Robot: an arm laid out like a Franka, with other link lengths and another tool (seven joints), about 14 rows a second.
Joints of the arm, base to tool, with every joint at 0 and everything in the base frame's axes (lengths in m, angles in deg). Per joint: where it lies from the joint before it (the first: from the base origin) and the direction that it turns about. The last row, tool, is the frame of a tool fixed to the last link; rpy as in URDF.
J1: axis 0 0 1 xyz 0.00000 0.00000 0.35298
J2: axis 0 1 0 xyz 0.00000 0.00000 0.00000
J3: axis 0 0 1 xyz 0.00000 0.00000 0.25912
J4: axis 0 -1 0 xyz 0.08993 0.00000 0.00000
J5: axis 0 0 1 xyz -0.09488 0.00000 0.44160
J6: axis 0 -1 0 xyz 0.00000 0.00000 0.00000
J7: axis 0 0 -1 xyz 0.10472 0.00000 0.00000
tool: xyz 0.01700 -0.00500 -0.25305 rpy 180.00 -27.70 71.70
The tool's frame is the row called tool.
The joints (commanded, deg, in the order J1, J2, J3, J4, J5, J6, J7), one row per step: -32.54, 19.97, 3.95, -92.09, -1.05, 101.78, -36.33; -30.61, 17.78, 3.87, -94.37, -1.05, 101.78, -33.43; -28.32, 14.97, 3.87, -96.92, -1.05, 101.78, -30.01; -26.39, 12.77, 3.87, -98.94, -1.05, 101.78, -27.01; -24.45, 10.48, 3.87, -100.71, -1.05, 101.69, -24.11; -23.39, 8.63, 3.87, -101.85, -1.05, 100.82, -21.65; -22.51, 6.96, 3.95, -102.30, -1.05, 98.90, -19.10; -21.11, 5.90, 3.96, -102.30, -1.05, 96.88, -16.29; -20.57, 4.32, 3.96, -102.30, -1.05, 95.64, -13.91; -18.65, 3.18, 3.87, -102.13, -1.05, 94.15, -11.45; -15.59, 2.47, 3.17, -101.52, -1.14, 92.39, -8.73; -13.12, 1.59, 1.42, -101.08, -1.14, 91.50, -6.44
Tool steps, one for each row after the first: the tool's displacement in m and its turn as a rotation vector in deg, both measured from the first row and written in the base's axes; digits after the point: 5 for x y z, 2 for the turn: 0.00237, 0.02305, 0.00550, -0.56, 0.41, -0.95; 0.00543, 0.05063, 0.01554, -1.37, 0.53, -1.98; 0.00714, 0.07356, 0.02282, -2.05, 0.63, -2.97; 0.00894, 0.09600, 0.03297, -2.80, 0.45, -3.87; 0.00570, 0.10919, 0.04248, -3.26, 0.79, -5.23; 0.00038, 0.12148, 0.05466, -3.59, 1.65, -6.77; -0.00279, 0.13794, 0.06391, -3.93, 2.75, -8.11; -0.00525, 0.14398, 0.07982, -4.53, 2.58, -9.94; -0.00494, 0.16383, 0.09202, -5.04, 2.86, -10.54; -0.00369, 0.18857, 0.10316, -5.68, 3.37, -10.85; -0.00386, 0.19578, 0.11562, -6.24, 3.04, -12.42
